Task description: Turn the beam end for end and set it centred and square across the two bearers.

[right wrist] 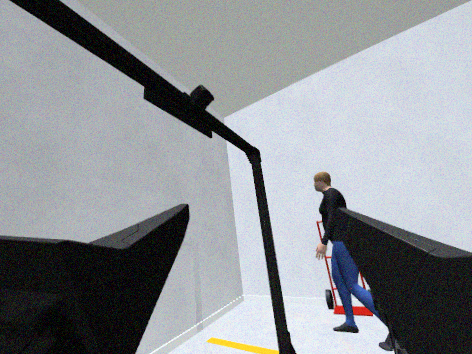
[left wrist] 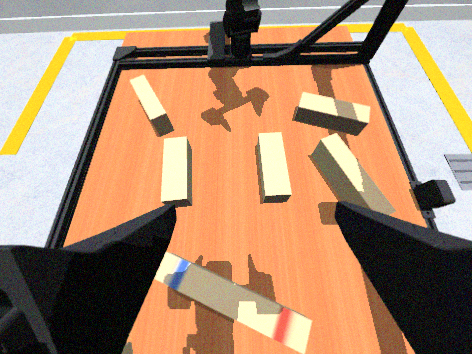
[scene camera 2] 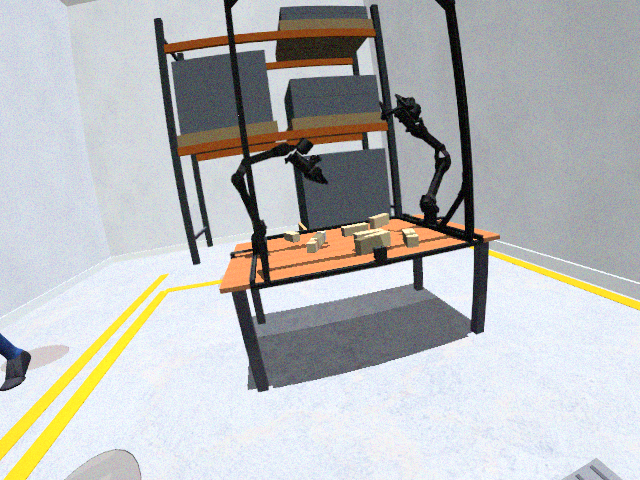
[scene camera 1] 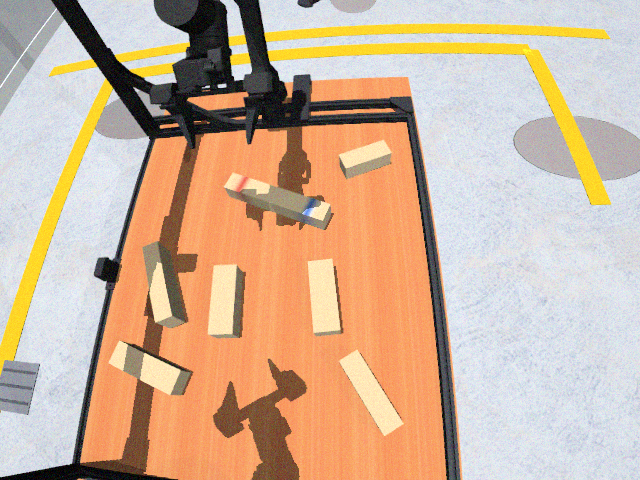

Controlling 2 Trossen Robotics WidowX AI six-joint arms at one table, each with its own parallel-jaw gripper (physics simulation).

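Frame: origin at the left arm's base, x ahead, y left, z up, level; metres.
Seen in the pictures: left gripper, fingertip midpoint: [left wrist: 254,210] [scene camera 2: 325,183] [scene camera 1: 220,146]; right gripper, fingertip midpoint: [right wrist: 261,212] [scene camera 2: 386,97]; left arm's base, link origin: [scene camera 1: 274,113]; right arm's base, link origin: [left wrist: 240,52] [scene camera 2: 430,223].
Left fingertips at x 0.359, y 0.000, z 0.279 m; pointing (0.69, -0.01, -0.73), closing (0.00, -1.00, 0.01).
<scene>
Offsets run from my left fingertips to a thing's top centre.
The beam @(0.072 m back, 0.029 m left, 0.255 m down) [scene camera 1: 279,200] [scene camera 2: 316,241] [left wrist: 220,291] is a long pale bar lying aslant on the table, with a red band near one end and a blue band near the other. In scene camera 1 its red end is upper left, its blue end lower right. The two bearers, one pale block @(0.169 m ahead, 0.062 m right, 0.252 m down) [scene camera 1: 223,301] [left wrist: 273,166] and another @(0.161 m ahead, 0.141 m left, 0.252 m down) [scene camera 1: 323,296] [left wrist: 175,169], stand apart and roughly parallel, with bare table between them. My left gripper [scene camera 1: 221,144] [left wrist: 254,210] is open and empty, above the table near the beam. My right gripper [scene camera 2: 389,106] [right wrist: 261,212] is open and empty, raised high.
Loose pale blocks lie around: one @(0.180 m back, 0.239 m left, 0.255 m down) [scene camera 1: 365,159] beyond the beam's blue end, one @(0.134 m ahead, 0.210 m right, 0.236 m down) [scene camera 1: 162,285] [left wrist: 352,172] beside a bearer, and two more @(0.312 m ahead, 0.214 m right, 0.252 m down) [scene camera 1: 148,368] @(0.343 m ahead, 0.224 m left, 0.236 m down) [scene camera 1: 371,392] farther down in scene camera 1. A black frame [scene camera 1: 433,268] borders the table. A person [right wrist: 336,215] shows in the right wrist view.
</scene>
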